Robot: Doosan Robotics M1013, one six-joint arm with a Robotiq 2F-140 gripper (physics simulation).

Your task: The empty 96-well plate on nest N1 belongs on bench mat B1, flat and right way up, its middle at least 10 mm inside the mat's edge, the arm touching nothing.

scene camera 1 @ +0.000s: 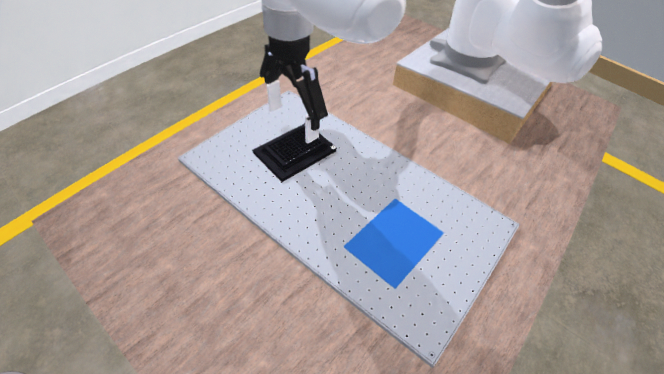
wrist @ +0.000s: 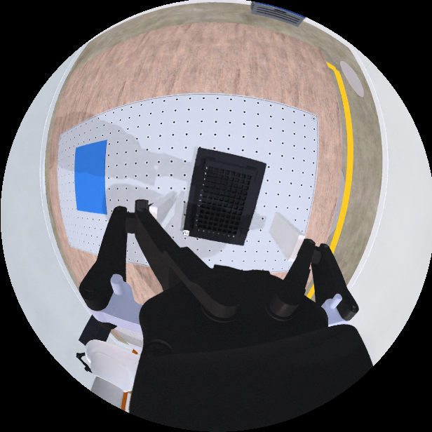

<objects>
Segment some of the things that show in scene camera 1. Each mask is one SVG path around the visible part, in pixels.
The gripper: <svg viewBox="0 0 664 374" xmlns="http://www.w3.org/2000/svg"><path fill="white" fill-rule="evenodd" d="M268 35L269 44L265 45L265 55L260 70L260 77L264 77L264 81L267 84L269 111L272 112L282 107L280 81L278 81L282 74L291 80L293 87L297 88L308 113L305 115L305 142L310 143L319 138L320 120L328 116L318 80L318 70L316 67L307 67L305 60L310 51L310 35L296 41L282 41Z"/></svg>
A black 96-well plate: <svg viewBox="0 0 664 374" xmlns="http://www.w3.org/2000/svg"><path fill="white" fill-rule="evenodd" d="M325 141L319 137L310 143L306 143L305 125L264 145L262 150L284 171L327 147Z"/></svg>
</objects>
